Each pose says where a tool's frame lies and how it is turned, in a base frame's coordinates. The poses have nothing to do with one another.
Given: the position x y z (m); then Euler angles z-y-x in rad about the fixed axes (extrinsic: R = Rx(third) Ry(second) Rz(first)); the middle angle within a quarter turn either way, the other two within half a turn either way.
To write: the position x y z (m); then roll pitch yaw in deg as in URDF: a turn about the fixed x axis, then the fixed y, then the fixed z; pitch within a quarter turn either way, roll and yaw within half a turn. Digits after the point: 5 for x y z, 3 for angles.
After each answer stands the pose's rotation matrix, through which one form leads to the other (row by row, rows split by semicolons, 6 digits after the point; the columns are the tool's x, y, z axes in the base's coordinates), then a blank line. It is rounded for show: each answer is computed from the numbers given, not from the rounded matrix.
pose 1, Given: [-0.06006, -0.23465, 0.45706, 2.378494, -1.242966, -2.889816]
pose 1, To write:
[-0.06006, -0.23465, 0.45706, 110.967, -29.370, -105.487]
-0.232701 -0.222548 -0.946743; -0.839826 0.536896 0.080216; 0.490451 0.813766 -0.311838

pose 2, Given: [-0.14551, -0.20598, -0.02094, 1.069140, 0.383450, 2.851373]
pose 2, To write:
[-0.14551, -0.20598, -0.02094, -168.753, -25.042, -60.513]
0.445957 -0.813114 0.374122; -0.788638 -0.554637 -0.265381; 0.423288 -0.176698 -0.888597

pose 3, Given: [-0.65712, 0.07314, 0.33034, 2.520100, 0.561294, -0.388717]
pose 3, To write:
[-0.65712, 0.07314, 0.33034, 37.214, -10.358, 134.400]
-0.688268 -0.492913 0.532282; 0.702824 -0.634896 0.320850; 0.179793 0.594932 0.783410

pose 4, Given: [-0.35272, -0.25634, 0.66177, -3.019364, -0.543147, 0.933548]
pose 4, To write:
[-0.35272, -0.25634, 0.66177, -56.178, 23.779, 158.206]
-0.849700 0.104378 -0.516833; 0.339754 -0.641194 -0.688068; -0.403209 -0.760247 0.509360

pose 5, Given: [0.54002, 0.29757, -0.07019, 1.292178, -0.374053, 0.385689]
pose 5, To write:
[0.54002, 0.29757, -0.07019, -14.436, -27.052, 73.294]
0.256010 -0.894957 -0.365391; 0.853004 0.386982 -0.350185; 0.454800 -0.222029 0.862473

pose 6, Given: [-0.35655, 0.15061, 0.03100, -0.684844, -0.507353, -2.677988]
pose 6, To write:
[-0.35655, 0.15061, 0.03100, -141.528, 3.080, 47.318]
0.676955 0.552872 -0.485865; 0.734061 -0.555332 0.390846; -0.053729 -0.621240 -0.781776

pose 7, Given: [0.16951, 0.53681, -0.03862, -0.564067, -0.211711, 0.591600]
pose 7, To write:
[0.16951, 0.53681, -0.03862, 34.825, 8.671, -33.304]
0.826219 0.522691 -0.210133; -0.542802 0.638812 -0.545238; -0.150755 0.564547 0.811517

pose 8, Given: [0.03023, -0.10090, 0.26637, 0.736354, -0.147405, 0.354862]
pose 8, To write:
[0.03023, -0.10090, 0.26637, 10.084, -19.596, 38.927]
0.732887 -0.664308 -0.146872; 0.591936 0.729031 -0.343693; 0.335392 0.164949 0.927526

